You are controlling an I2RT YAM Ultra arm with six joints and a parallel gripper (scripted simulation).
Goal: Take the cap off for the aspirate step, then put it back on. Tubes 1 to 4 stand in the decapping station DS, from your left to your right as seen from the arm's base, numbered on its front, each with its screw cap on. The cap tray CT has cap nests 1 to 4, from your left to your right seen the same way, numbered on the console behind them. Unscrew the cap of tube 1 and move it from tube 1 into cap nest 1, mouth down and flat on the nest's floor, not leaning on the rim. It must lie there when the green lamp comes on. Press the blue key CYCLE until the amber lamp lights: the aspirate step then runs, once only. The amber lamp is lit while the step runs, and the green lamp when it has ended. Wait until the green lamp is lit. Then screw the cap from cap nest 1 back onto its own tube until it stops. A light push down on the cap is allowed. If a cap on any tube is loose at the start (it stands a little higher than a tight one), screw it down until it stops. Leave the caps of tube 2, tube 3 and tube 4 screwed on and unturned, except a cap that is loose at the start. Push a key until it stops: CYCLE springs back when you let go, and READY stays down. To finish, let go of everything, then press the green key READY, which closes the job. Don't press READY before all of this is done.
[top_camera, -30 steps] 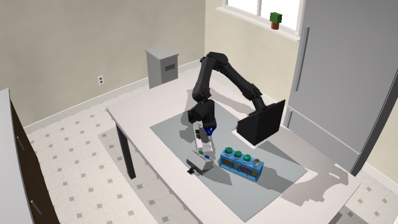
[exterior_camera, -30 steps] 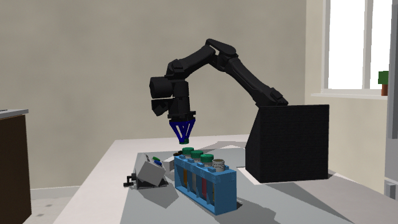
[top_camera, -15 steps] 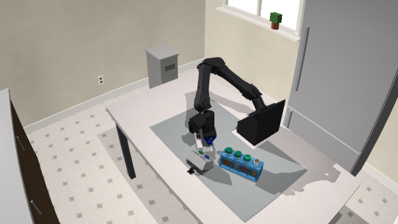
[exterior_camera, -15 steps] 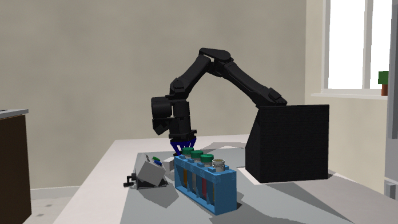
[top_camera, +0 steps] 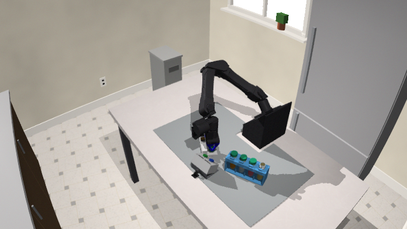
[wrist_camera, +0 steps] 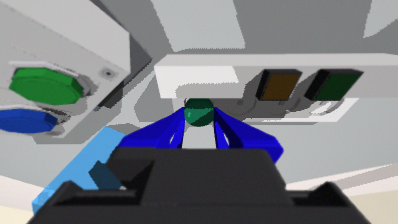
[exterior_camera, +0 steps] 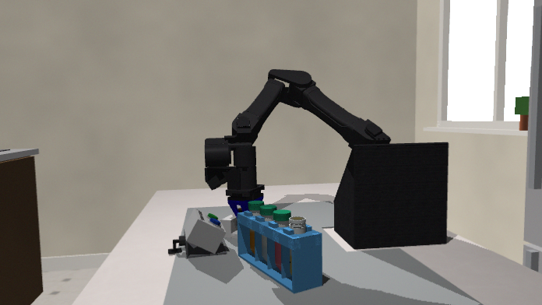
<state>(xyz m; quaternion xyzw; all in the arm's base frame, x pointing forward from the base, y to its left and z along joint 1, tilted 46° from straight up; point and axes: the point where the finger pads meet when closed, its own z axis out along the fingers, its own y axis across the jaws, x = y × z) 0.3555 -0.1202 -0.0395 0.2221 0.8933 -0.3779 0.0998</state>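
The blue key is 80 mm ahead of my hand, 100 mm to the left of it and 30 mm above it. Also, from my hand: green key 80 mm ahead, 60 mm to the left, 30 mm above; then grey key box 100 mm ahead, 80 mm to the left, 20 mm above; then green cap 10 mm below.
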